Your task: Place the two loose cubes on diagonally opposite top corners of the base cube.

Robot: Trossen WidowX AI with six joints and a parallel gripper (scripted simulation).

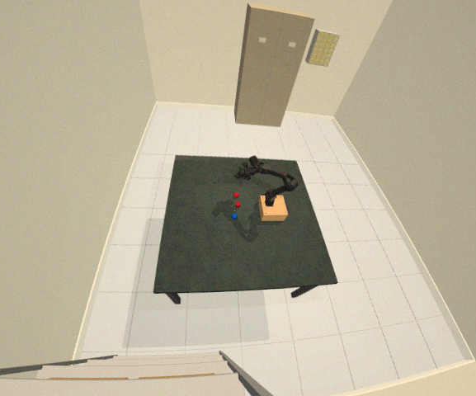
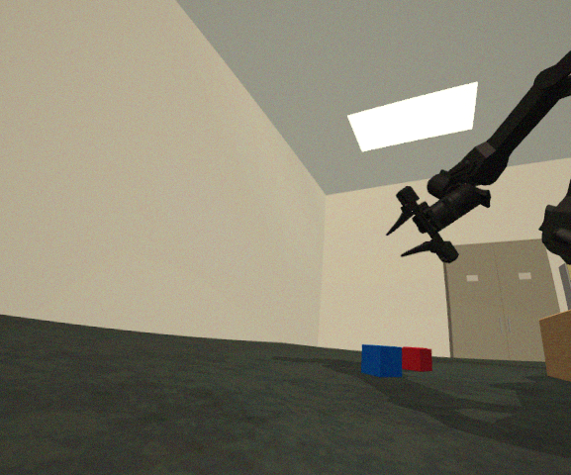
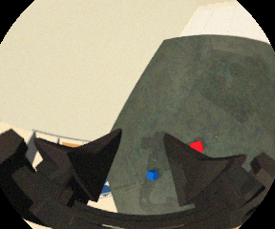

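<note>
Now: the red cube 23 cm below my gripper tip, 10 cm to the left of it and 5 cm behind it. The rest, counted from my gripper tip: blue cube 23 cm below, 22 cm to the left, 2 cm behind.
</note>
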